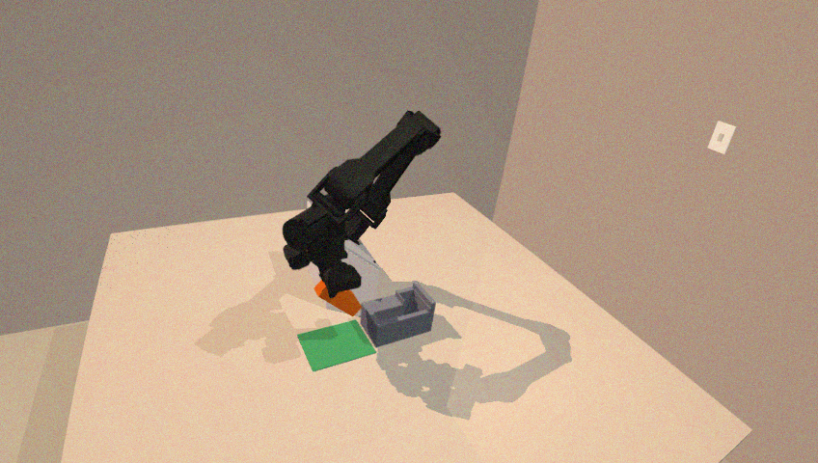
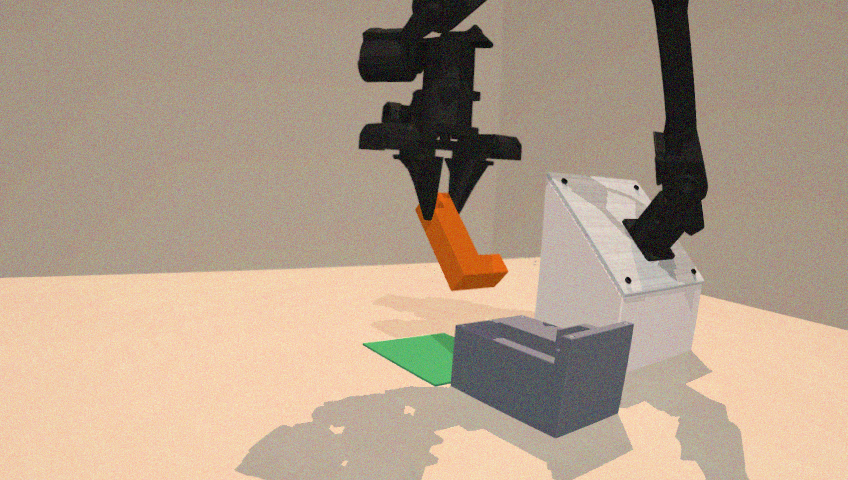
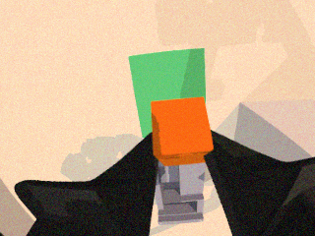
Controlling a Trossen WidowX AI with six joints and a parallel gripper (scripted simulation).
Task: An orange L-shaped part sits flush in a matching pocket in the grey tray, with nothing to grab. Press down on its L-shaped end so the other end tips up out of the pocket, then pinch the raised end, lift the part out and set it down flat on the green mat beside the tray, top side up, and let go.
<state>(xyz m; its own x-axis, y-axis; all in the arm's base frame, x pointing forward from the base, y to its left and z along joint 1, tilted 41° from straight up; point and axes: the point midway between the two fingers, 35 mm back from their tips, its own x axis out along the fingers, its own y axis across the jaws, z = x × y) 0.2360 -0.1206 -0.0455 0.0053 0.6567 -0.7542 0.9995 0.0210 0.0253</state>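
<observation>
Right now my gripper tip is 2 cm to the right of the green mat and 17 cm above it. The rest, counted from my gripper tip: orange L-shaped part 2 cm behind, 3 cm to the left, 3 cm below.
</observation>
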